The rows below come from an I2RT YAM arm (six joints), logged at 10 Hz.
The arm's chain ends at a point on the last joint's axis. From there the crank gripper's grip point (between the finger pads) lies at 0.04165 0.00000 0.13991 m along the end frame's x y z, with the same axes.
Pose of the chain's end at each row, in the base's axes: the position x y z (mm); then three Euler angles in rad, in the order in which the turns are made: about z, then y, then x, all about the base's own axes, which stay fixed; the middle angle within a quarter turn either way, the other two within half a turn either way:
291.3 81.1 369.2 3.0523 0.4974 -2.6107
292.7 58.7 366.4 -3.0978 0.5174 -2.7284
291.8 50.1 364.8 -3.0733 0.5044 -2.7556
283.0 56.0 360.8 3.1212 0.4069 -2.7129
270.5 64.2 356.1 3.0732 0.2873 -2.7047
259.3 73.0 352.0 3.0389 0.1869 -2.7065
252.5 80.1 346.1 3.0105 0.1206 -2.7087
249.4 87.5 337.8 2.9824 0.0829 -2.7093
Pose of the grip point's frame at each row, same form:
321.6 150.2 244.2 3.0523 0.4974 -2.6107
325.7 117.5 236.9 -3.0978 0.5174 -2.7284
323.0 106.4 233.8 -3.0733 0.5044 -2.7556
300.1 115.5 228.6 3.1212 0.4069 -2.7129
270.3 123.4 222.7 3.0732 0.2873 -2.7047
244.6 130.3 218.6 3.0389 0.1869 -2.7065
228.3 135.5 213.2 3.0105 0.1206 -2.7087
220.0 141.3 205.3 2.9824 0.0829 -2.7093

